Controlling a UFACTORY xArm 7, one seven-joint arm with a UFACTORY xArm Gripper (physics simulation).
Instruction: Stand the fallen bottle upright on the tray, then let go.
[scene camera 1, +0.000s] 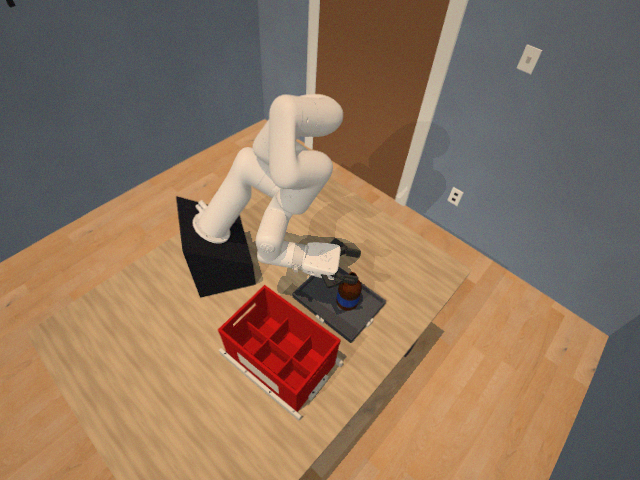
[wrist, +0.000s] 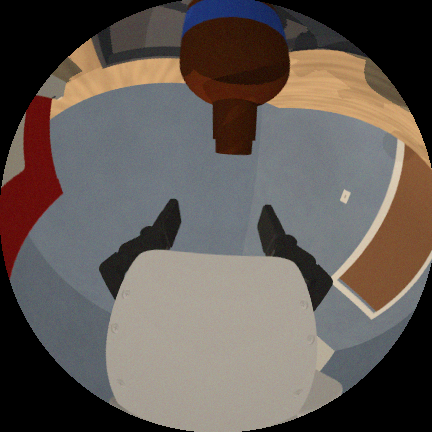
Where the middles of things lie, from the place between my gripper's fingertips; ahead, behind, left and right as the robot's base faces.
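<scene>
There is the brown bottle (wrist: 235, 62), and measured from my hand it stands 1 cm behind the hand and 14 cm below it.
</scene>
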